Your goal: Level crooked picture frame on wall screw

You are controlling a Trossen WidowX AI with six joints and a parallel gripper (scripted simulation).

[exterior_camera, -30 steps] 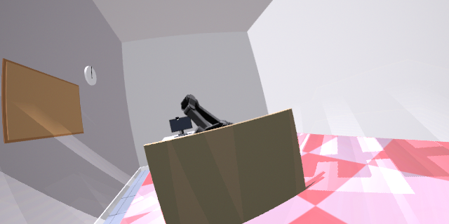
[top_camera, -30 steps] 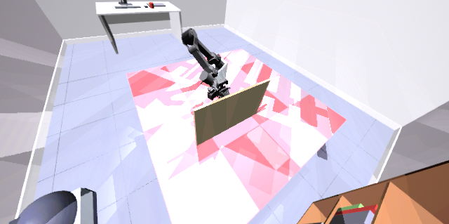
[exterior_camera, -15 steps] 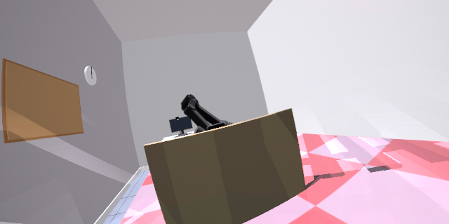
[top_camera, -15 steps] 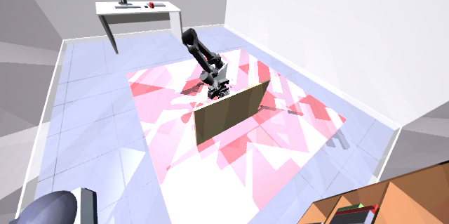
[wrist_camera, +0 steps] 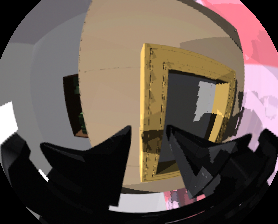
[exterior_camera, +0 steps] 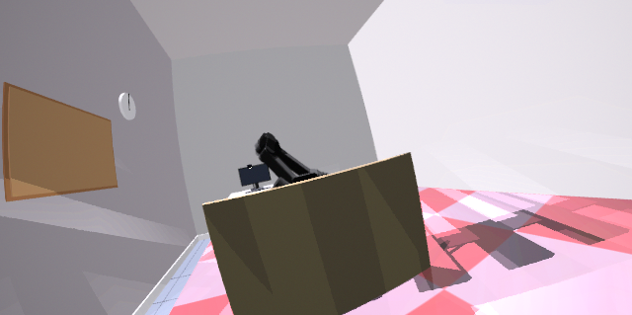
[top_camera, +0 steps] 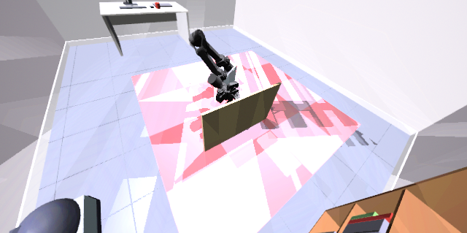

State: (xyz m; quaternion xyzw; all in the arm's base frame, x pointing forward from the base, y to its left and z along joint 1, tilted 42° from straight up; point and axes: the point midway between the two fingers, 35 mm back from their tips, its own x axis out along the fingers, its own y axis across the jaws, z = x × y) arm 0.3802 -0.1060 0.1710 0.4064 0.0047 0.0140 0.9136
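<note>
The picture frame is 10 mm ahead of my gripper tip and 50 mm below it. The rest, counted from my gripper tip: wall panel (20 mm ahead, 10 mm to the left, 60 mm below).
</note>
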